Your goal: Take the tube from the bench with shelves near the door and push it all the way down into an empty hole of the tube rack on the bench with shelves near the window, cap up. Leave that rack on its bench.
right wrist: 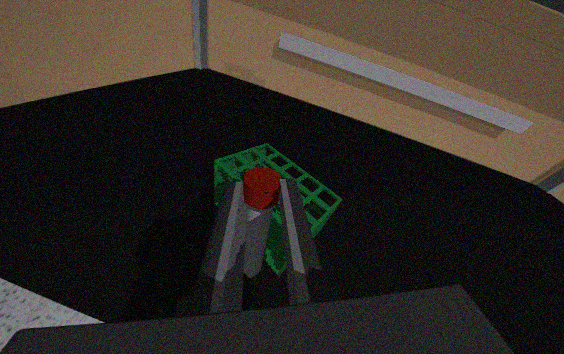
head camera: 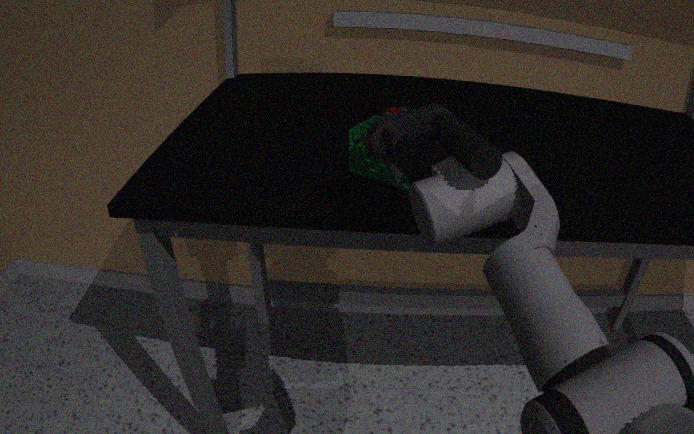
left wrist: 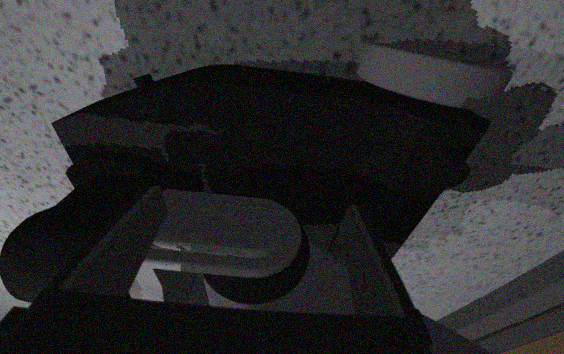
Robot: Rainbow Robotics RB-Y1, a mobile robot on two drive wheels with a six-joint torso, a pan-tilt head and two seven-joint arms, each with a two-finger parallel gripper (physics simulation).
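Frame: origin at the robot's base, x ahead, y left, z up, level; metres.
Where they show: left gripper, fingertip midpoint: (left wrist: 255, 207); right gripper, fingertip midpoint: (right wrist: 262, 192) (head camera: 395, 115).
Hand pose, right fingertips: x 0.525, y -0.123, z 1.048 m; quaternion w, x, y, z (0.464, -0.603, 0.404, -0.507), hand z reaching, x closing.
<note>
Each offset is from my right fingertips to the top centre of the thing. "pt": to the spot under its first point. Level surfaces: height alone.
The tube @(dx -0.003, dy -0.004, dz +0.011 m) (right wrist: 256, 235), with a red cap @(dx +0.000, dy +0.001, dz +0.011 m) (right wrist: 261, 187) on top, is held between the fingers of my right gripper (right wrist: 262, 192), cap up. In the head camera view the red cap (head camera: 395, 110) shows past the dark right gripper, whose fingertips are hidden there. The green tube rack @(dx +0.079, dy -0.018, dz -0.057 m) (head camera: 360, 153) (right wrist: 320, 197) stands on the black bench @(dz -0.134 m) (head camera: 230, 153) (right wrist: 125, 125). In the right wrist view the tube and fingers cover part of the rack; whether the tube's lower end is in a hole cannot be told. My left gripper (left wrist: 255, 207) is open, its fingers wide apart.
A pale bar @(pt dx +0.607, dy -0.351, dz +0.034 m) (head camera: 481, 30) (right wrist: 400, 80) runs along the wooden panel behind the bench. A grey post @(pt dx +0.712, dy +0.343, dz -0.014 m) (head camera: 229, 40) (right wrist: 200, 35) rises at the bench's back left corner. The left wrist view shows the robot's dark base (left wrist: 300, 125) and speckled floor @(dz -1.048 m) (left wrist: 45, 100).
</note>
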